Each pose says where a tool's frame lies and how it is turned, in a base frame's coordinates. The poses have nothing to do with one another.
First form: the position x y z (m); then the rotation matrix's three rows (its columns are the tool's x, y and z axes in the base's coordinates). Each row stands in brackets.
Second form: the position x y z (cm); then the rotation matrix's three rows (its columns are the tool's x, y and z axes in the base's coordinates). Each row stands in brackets. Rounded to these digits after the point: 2 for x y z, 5 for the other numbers.
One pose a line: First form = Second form
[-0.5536 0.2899 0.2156], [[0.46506 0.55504 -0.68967], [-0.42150 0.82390 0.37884], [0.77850 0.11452 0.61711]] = [-55.36 28.99 21.56], [[0.46506 0.55504 -0.68967], [-0.42150 0.82390 0.37884], [0.77850 0.11452 0.61711]]
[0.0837 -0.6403 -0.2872], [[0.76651 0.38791 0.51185], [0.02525 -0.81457 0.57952], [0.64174 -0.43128 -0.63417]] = [8.37 -64.03 -28.72], [[0.76651 0.38791 0.51185], [0.02525 -0.81457 0.57952], [0.64174 -0.43128 -0.63417]]
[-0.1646 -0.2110 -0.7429], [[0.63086 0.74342 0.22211], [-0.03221 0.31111 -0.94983], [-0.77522 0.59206 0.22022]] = [-16.46 -21.10 -74.29], [[0.63086 0.74342 0.22211], [-0.03221 0.31111 -0.94983], [-0.77522 0.59206 0.22022]]
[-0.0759 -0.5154 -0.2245], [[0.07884 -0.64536 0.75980], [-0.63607 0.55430 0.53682], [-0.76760 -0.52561 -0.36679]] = [-7.59 -51.54 -22.45], [[0.07884 -0.64536 0.75980], [-0.63607 0.55430 0.53682], [-0.76760 -0.52561 -0.36679]]
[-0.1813 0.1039 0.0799], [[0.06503 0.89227 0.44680], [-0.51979 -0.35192 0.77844], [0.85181 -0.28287 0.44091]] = [-18.13 10.39 7.99], [[0.06503 0.89227 0.44680], [-0.51979 -0.35192 0.77844], [0.85181 -0.28287 0.44091]]
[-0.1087 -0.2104 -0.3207], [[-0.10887 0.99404 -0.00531], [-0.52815 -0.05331 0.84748], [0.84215 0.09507 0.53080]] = [-10.87 -21.04 -32.07], [[-0.10887 0.99404 -0.00531], [-0.52815 -0.05331 0.84748], [0.84215 0.09507 0.53080]]
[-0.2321 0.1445 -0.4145], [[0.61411 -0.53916 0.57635], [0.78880 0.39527 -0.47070], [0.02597 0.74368 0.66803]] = [-23.21 14.45 -41.45], [[0.61411 -0.53916 0.57635], [0.78880 0.39527 -0.47070], [0.02597 0.74368 0.66803]]
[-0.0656 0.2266 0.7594], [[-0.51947 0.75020 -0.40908], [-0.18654 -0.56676 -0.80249], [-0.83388 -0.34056 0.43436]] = [-6.56 22.66 75.94], [[-0.51947 0.75020 -0.40908], [-0.18654 -0.56676 -0.80249], [-0.83388 -0.34056 0.43436]]
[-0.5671 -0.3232 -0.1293], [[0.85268 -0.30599 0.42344], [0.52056 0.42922 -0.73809], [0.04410 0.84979 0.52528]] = [-56.71 -32.32 -12.93], [[0.85268 -0.30599 0.42344], [0.52056 0.42922 -0.73809], [0.04410 0.84979 0.52528]]
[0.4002 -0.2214 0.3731], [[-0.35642 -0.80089 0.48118], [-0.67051 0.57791 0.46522], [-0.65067 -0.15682 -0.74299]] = [40.02 -22.14 37.31], [[-0.35642 -0.80089 0.48118], [-0.67051 0.57791 0.46522], [-0.65067 -0.15682 -0.74299]]
